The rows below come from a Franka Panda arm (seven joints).
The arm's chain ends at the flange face. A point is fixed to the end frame.
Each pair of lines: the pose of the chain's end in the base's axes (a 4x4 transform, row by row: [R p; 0 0 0 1], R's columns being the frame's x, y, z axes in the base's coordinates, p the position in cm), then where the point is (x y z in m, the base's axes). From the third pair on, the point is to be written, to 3 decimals.
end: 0.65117 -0.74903 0.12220 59.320; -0.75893 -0.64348 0.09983 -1.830; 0.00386 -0.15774 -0.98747 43.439; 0 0 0 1
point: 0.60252 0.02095 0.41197
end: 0.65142 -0.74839 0.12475 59.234; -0.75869 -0.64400 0.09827 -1.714; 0.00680 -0.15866 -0.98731 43.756; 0 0 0 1
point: 0.60171 0.02207 0.41510
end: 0.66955 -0.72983 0.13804 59.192; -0.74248 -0.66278 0.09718 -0.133; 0.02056 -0.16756 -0.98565 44.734; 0 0 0 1
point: 0.601 0.038 0.425
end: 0.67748 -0.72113 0.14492 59.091; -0.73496 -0.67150 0.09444 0.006; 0.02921 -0.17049 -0.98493 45.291; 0 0 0 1
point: 0.599 0.039 0.430
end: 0.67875 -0.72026 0.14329 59.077; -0.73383 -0.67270 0.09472 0.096; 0.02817 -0.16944 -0.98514 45.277; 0 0 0 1
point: 0.599 0.040 0.430
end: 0.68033 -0.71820 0.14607 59.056; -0.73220 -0.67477 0.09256 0.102; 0.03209 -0.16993 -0.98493 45.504; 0 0 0 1
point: 0.599 0.040 0.432
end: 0.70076 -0.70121 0.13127 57.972; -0.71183 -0.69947 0.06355 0.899; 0.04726 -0.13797 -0.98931 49.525; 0 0 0 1
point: 0.587 0.048 0.471
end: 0.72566 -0.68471 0.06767 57.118; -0.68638 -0.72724 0.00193 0.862; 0.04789 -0.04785 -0.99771 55.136; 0 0 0 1
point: 0.575 0.046 0.524
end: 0.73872 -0.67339 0.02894 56.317; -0.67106 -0.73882 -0.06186 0.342; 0.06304 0.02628 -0.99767 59.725; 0 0 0 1
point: 0.566 0.039 0.568
